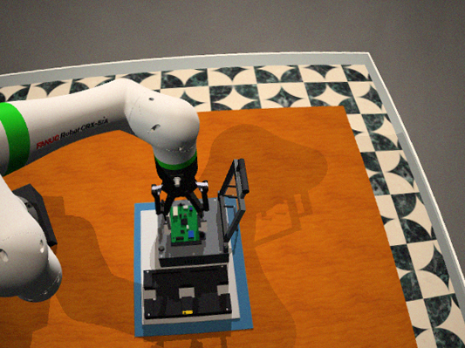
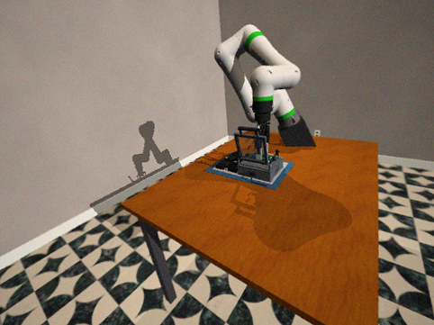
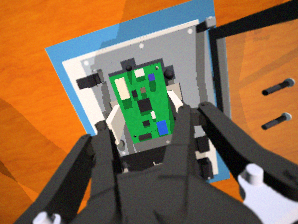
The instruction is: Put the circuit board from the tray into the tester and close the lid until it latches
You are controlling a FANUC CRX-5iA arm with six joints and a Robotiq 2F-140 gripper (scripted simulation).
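Now: hand 2 cm above the green circuit board. From my hand the other things lie so: tester lid 13 cm ahead, 8 cm above; then latch hook 6 cm to the left, 6 cm behind, 1 cm below.
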